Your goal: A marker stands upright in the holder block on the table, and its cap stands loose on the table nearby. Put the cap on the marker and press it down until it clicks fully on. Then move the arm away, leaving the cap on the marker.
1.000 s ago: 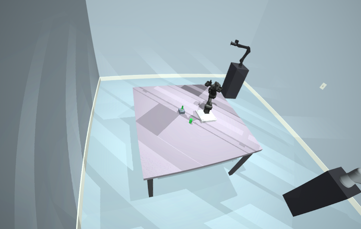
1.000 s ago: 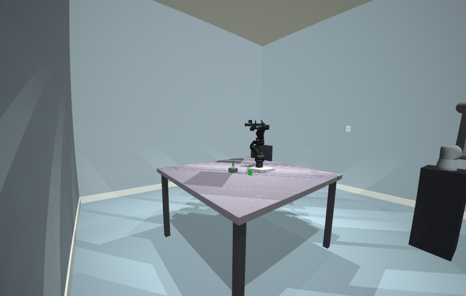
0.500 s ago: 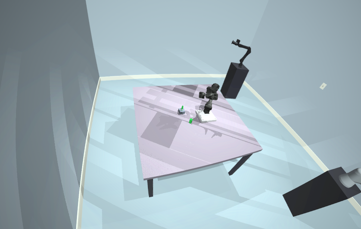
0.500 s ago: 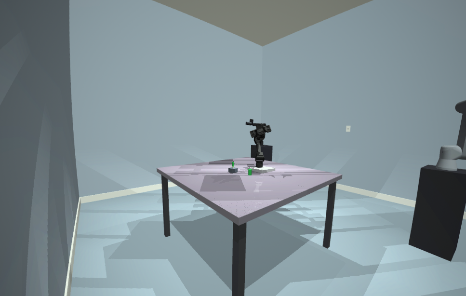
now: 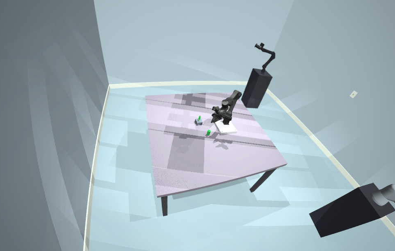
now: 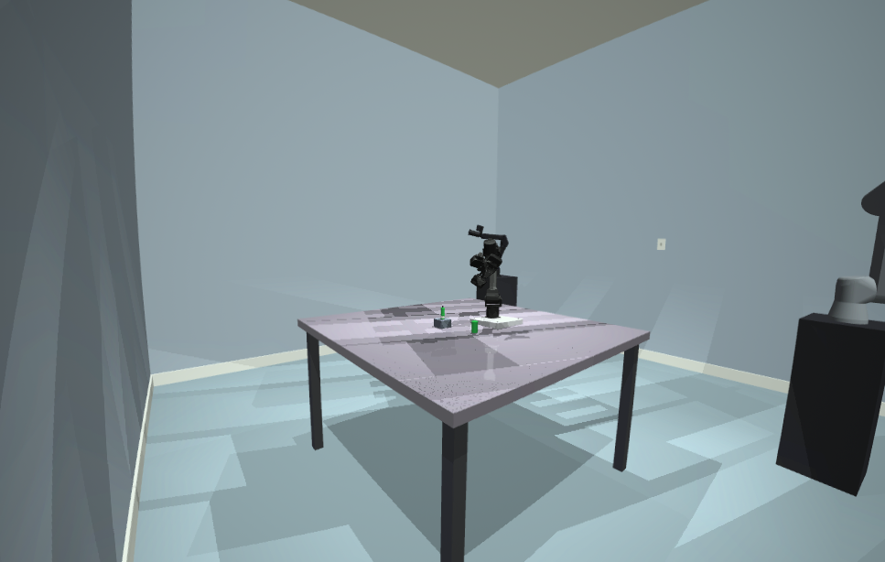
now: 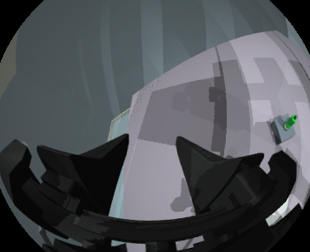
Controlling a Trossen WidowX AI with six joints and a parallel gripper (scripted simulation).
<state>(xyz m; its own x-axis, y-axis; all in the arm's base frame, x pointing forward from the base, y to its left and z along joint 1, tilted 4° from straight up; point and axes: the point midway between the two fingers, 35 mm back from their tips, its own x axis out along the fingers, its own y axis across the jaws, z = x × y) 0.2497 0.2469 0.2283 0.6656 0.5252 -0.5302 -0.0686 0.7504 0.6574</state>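
Now: the green cap 230 mm below my gripper tip, 90 mm to the right of it and 30 mm behind it. The rest, counted from my gripper tip: green marker: 260 mm to the right, 170 mm below, 50 mm ahead.
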